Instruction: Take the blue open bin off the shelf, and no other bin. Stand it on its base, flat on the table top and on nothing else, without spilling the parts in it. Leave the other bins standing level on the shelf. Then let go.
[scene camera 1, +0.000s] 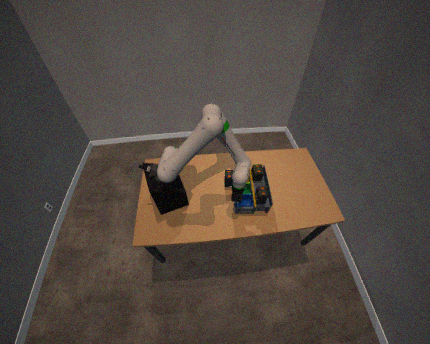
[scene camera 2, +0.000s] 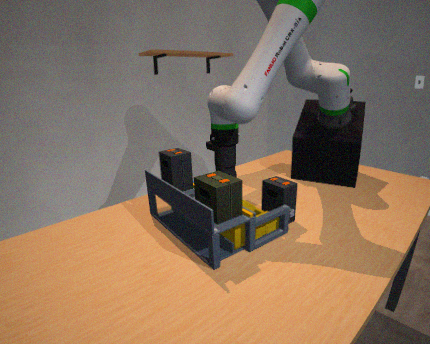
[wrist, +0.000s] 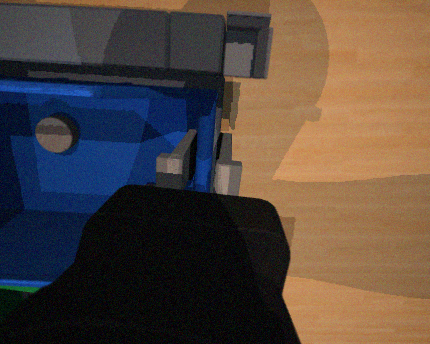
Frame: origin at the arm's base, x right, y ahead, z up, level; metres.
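Seen in the pictures: gripper, fingertip midpoint: (scene camera 1: 235, 205) (wrist: 209, 147); arm's base, origin of the base link: (scene camera 2: 334, 117).
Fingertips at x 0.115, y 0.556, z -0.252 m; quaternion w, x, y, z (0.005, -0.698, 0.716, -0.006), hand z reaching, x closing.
Observation:
Offsets run from my fingertips to a thing's top centre. "spot": to the spot under its first point. Level surfaces: height alone.
The blue open bin @(dz +0.078, dx -0.013, dy +0.081 m) (scene camera 1: 245, 202) (wrist: 100, 170) stands in the grey shelf (scene camera 2: 180, 210) (wrist: 125, 40) at the end nearest the front table edge in the scene camera 1 view. A round grey part @(dz +0.012, dx +0.002, dy +0.102 m) (wrist: 53, 134) lies in it. My gripper (wrist: 209, 147) points down and is shut on the bin's end wall, one finger inside the bin and one outside. In the scene camera 2 view its fingertips are hidden behind a dark box. A green bin @(dz +0.063, dx -0.124, dy +0.092 m) (scene camera 1: 247, 188) (wrist: 17, 290) is next to the blue one. A yellow bin @(spot: dz +0.010, dx -0.285, dy +0.055 m) (scene camera 2: 267, 227) shows through the shelf's end frame.
Dark boxes with orange marks stand around the shelf: one @(dz +0.181, dx -0.237, dy +0.190 m) (scene camera 1: 257, 172) (scene camera 2: 218, 197), one @(dz +0.206, dx -0.006, dy +0.185 m) (scene camera 1: 262, 193) (scene camera 2: 175, 170) and one @(dz +0.114, dx -0.238, dy -0.045 m) (scene camera 1: 228, 177) (scene camera 2: 279, 195). The arm's black pedestal (scene camera 1: 167, 195) (scene camera 2: 325, 145) stands on the table @(dz -0.018 m) (scene camera 1: 300, 190) (scene camera 2: 100, 280). A wooden wall shelf (scene camera 2: 185, 53) hangs behind.

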